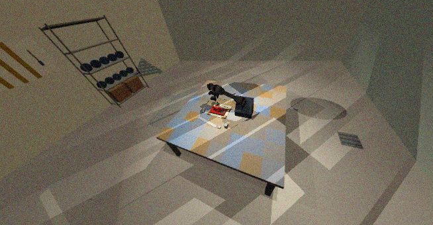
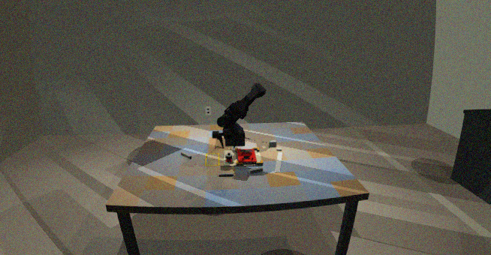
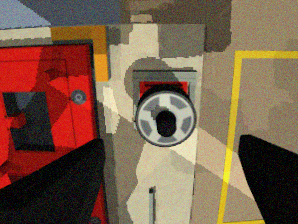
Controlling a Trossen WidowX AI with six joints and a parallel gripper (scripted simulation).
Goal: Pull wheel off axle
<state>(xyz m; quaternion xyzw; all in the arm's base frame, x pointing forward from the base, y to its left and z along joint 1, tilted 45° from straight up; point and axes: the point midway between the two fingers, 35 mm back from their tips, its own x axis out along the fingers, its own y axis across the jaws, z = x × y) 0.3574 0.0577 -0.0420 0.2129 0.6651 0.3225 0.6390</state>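
The dark wheel is 60 mm below my gripper tip and 10 mm behind it. Also, from my gripper tip: grey cube (280 mm to the left, 280 mm behind, 70 mm below); then pale base plate (90 mm to the left, 80 mm below, 70 mm behind); then pale bar (160 mm to the left, 120 mm ahead, 80 mm below).
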